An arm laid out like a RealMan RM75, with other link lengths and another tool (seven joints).
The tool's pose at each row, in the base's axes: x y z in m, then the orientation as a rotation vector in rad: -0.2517 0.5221 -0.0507 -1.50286 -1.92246 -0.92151; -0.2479 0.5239 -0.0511 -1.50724 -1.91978 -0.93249; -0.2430 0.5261 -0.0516 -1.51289 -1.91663 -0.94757; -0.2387 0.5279 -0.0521 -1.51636 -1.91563 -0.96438; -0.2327 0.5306 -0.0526 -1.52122 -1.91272 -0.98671; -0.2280 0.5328 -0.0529 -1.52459 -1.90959 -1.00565; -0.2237 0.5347 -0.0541 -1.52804 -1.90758 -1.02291; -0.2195 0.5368 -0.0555 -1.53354 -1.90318 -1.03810; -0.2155 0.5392 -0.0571 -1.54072 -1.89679 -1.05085; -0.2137 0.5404 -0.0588 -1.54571 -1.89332 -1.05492; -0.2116 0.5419 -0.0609 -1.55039 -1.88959 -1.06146; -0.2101 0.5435 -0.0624 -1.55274 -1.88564 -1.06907; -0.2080 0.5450 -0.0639 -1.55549 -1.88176 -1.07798; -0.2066 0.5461 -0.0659 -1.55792 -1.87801 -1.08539; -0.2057 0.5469 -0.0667 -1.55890 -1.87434 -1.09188; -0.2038 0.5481 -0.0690 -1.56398 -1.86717 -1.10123
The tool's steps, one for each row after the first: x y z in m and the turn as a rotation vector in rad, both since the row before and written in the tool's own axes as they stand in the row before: -0.0001 0.0039 0.0017 -0.00936 0.00129 0.00000; -0.0002 0.0050 0.0021 -0.01275 0.00159 -0.00049; -0.0003 0.0043 0.0018 -0.01313 0.00182 -0.00315; -0.0002 0.0060 0.0027 -0.01745 0.00312 -0.00314; -0.0001 0.0047 0.0022 -0.01443 0.00340 -0.00254; -0.0009 0.0041 0.0025 -0.01340 0.00226 -0.00276; -0.0009 0.0039 0.0028 -0.01274 0.00199 0.00003; -0.0008 0.0036 0.0032 -0.01170 0.00164 0.00254; -0.0010 0.0014 0.0021 -0.00487 -0.00032 0.00257; -0.0012 0.0016 0.0027 -0.00643 0.00045 0.00189; -0.0006 0.0011 0.0023 -0.00612 0.00221 0.00097; -0.0008 0.0017 0.0023 -0.00722 0.00212 0.00064; -0.0012 0.0009 0.0022 -0.00605 0.00196 0.00090; -0.0004 0.0007 0.0012 -0.00476 0.00265 0.00069; -0.0015 0.0012 0.0025 -0.00844 0.00257 0.00329
